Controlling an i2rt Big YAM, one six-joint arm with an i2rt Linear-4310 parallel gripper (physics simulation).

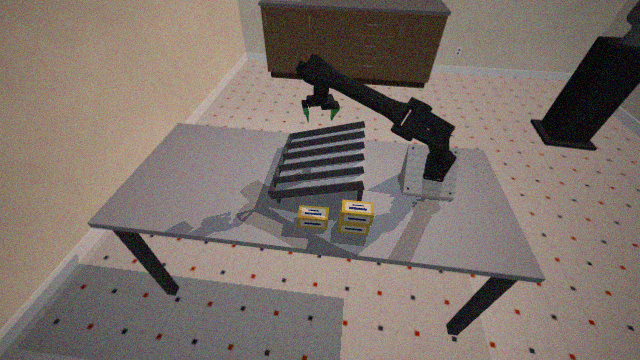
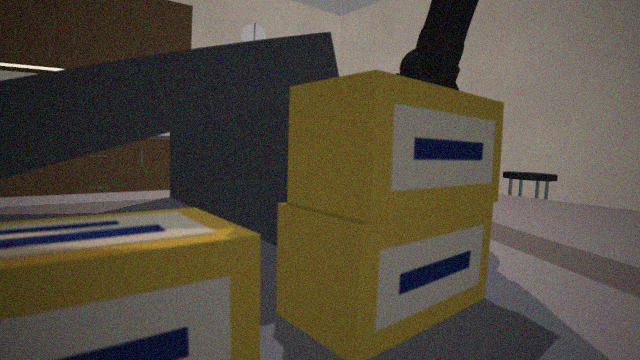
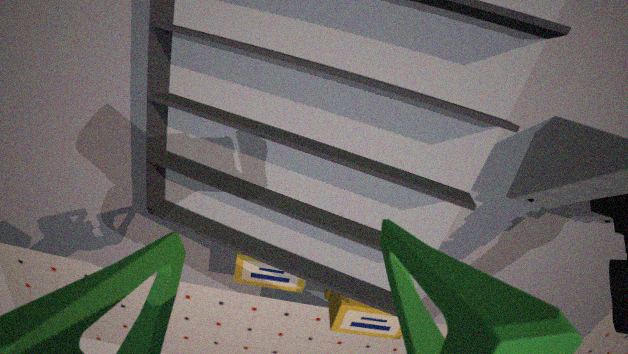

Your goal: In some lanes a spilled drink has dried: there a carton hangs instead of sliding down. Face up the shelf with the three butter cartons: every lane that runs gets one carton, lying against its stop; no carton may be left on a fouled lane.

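Pixels of known places: gripper, fingertip midpoint: (image 1: 319, 120) (image 3: 280, 236); arm's base, origin of the base link: (image 1: 434, 167).
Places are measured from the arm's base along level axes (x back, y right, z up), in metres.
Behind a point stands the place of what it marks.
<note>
The dark shelf (image 1: 320, 190) {y -0.253, x -0.475, z 0.002 m} (image 2: 225, 125) (image 3: 280, 256) {y -0.248, x -0.489, z 0.004 m} slopes down to the left, with several divider bars and a stop bar (image 3: 157, 125) {y -0.135, x -0.700, z -0.056 m} at its low end. No carton shows in its lanes. Shadows cross them; I cannot tell any dried spill. One yellow butter carton (image 1: 313, 218) {y -0.362, x -0.480, z -0.047 m} (image 2: 210, 260) {y -0.361, x -0.442, z -0.051 m} (image 3: 270, 276) {y -0.338, x -0.487, z -0.044 m} lies alone in front of the shelf. To its right, an upper carton (image 1: 357, 212) {y -0.351, x -0.315, z 0.020 m} (image 2: 340, 145) {y -0.341, x -0.376, z -0.013 m} (image 3: 367, 320) {y -0.321, x -0.326, z 0.019 m} rests on a lower carton (image 1: 354, 229) {y -0.358, x -0.316, z -0.077 m} (image 2: 330, 270) {y -0.344, x -0.381, z -0.070 m}, slightly offset. My gripper (image 1: 320, 120) {y -0.060, x -0.521, z 0.207 m} (image 3: 280, 236) {y -0.060, x -0.521, z 0.207 m} is open and empty, high above the shelf.
The arm's pale base plate (image 1: 415, 185) {y -0.065, x -0.071, z -0.067 m} sits on the grey table (image 1: 200, 165) {y -0.108, x -1.119, z -0.109 m}, right of the shelf. The cartons stand close to the table's front edge. A brown cabinet (image 1: 350, 45) stands behind the table, and a dark pedestal (image 1: 582, 90) at the right.
</note>
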